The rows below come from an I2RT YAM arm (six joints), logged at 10 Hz.
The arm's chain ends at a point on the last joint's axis. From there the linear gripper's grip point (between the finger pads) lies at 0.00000 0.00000 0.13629 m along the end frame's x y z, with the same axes.
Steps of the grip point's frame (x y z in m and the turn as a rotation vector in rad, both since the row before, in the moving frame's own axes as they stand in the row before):
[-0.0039 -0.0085 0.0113 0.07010 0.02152 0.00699]
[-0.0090 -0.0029 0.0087 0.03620 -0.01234 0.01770]
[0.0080 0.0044 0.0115 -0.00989 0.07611 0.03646]
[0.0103 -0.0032 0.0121 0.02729 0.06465 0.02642]
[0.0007 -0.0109 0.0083 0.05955 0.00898 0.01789]
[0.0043 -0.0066 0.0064 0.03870 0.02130 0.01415]
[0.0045 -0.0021 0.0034 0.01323 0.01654 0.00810]
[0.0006 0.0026 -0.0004 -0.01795 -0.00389 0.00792]
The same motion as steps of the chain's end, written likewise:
[-0.0069 0.0010 0.0117 0.07010 0.02152 0.00699]
[-0.0074 0.0020 0.0088 0.03620 -0.01234 0.01770]
[-0.0023 0.0029 0.0119 -0.00989 0.07611 0.03646]
[0.0014 0.0004 0.0124 0.02729 0.06465 0.02642]
[-0.0006 -0.0028 0.0085 0.05955 0.00898 0.01789]
[0.0014 -0.0013 0.0065 0.03870 0.02130 0.01415]
[0.0022 -0.0003 0.0034 0.01323 0.01654 0.00810]
[0.0011 0.0002 -0.0004 -0.01795 -0.00389 0.00792]

